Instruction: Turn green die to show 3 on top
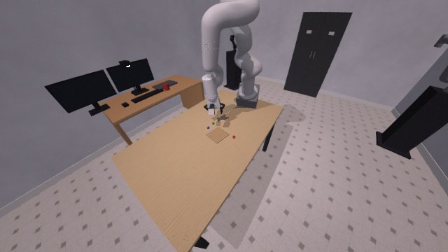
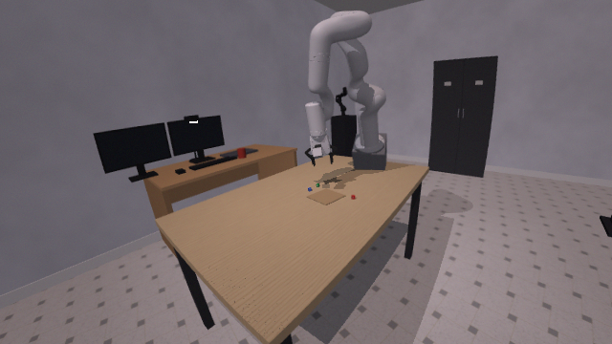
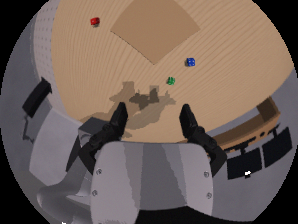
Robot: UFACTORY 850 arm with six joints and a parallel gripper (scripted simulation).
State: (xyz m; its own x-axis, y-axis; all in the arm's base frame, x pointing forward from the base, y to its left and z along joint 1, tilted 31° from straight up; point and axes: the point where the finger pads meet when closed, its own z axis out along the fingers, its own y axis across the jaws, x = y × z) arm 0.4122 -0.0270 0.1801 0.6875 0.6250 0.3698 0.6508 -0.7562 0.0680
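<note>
The green die is 4 cm to the right of my hand and 14 cm below it. Round my hand: red die (21 cm to the left, 14 cm below); then tan mat (7 cm ahead, 9 cm to the left, 14 cm below); then blue die (8 cm ahead, 3 cm to the right, 14 cm below).
</note>
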